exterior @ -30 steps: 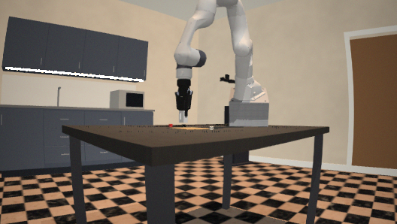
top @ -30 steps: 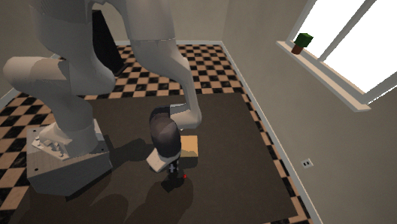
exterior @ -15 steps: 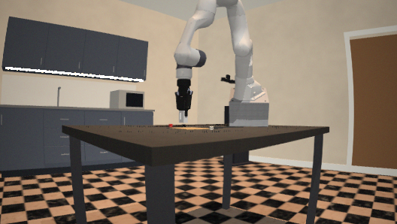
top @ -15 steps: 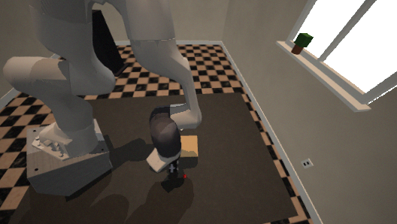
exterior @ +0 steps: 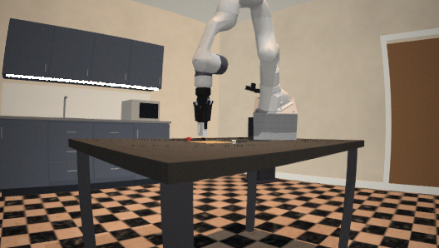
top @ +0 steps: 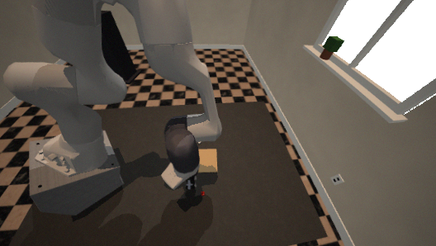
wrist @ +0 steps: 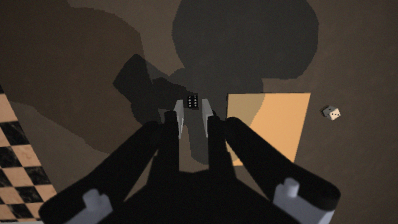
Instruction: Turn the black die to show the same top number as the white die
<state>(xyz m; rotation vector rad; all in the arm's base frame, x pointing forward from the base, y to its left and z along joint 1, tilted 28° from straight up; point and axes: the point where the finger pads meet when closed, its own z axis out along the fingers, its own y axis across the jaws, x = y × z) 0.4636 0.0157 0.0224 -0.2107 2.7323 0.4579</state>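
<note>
Now: the black die 5 cm below my hand and 1 cm behind it. From my hand the other things lie so: tan mat: 14 cm to the left, 6 cm below, 3 cm ahead; then white die: 24 cm to the left, 5 cm below, 3 cm behind; then red die: 6 cm ahead, 5 cm below, 4 cm to the right.
</note>
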